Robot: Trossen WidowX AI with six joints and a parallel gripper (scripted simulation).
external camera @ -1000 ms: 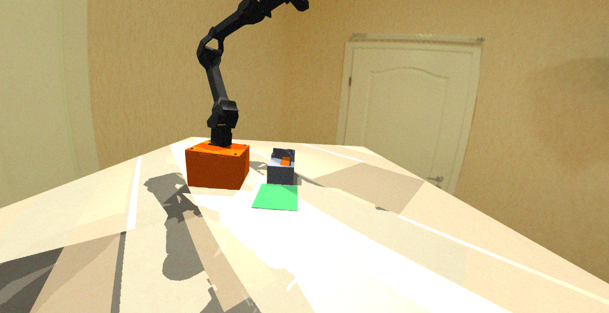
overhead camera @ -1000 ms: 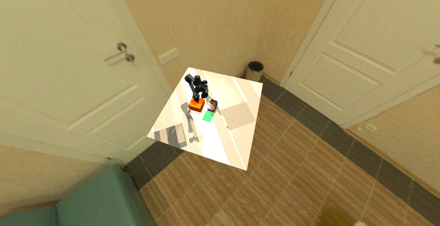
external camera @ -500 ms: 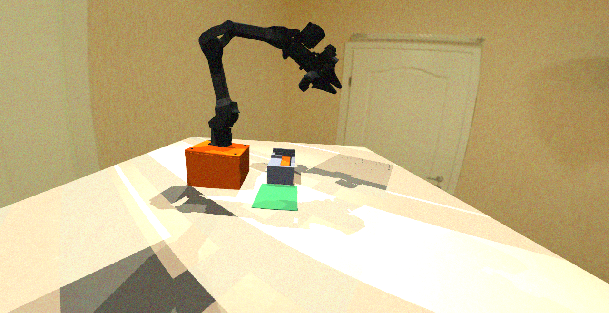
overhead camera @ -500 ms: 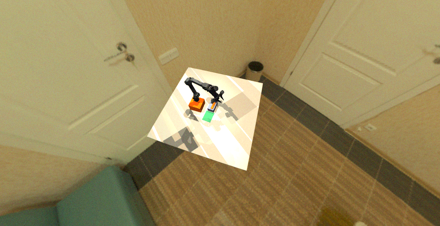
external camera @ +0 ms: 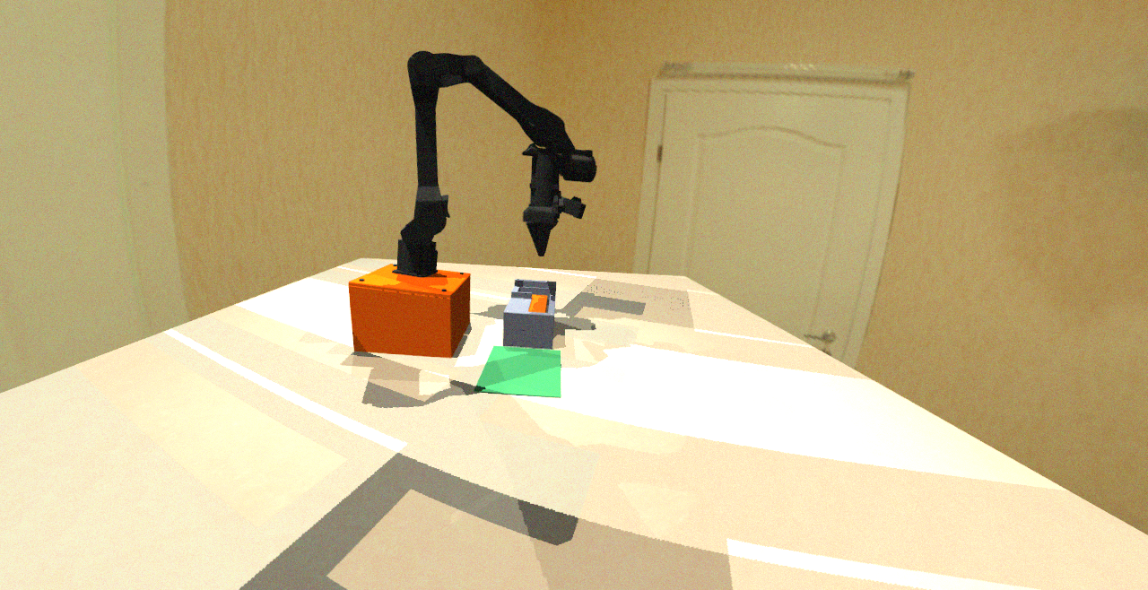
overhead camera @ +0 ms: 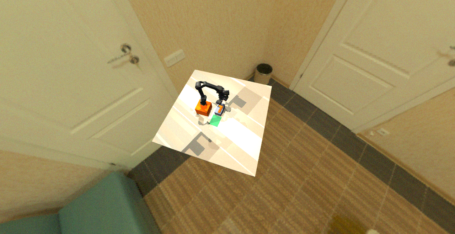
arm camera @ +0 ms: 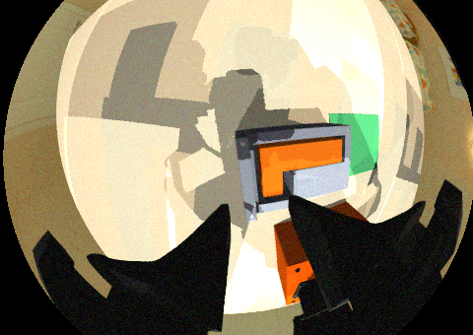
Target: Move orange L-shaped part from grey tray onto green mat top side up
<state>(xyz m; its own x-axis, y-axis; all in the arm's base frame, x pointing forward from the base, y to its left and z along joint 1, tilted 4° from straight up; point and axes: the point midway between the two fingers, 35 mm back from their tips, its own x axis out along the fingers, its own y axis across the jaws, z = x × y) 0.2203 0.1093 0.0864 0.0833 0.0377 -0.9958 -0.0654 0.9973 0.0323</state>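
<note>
Right now my gripper tip is 10 mm past the orange L-shaped part, 50 mm to the left of it and 100 mm above it. Round my gripper tip: green mat 10 mm ahead, 220 mm to the right, 160 mm below.
</note>
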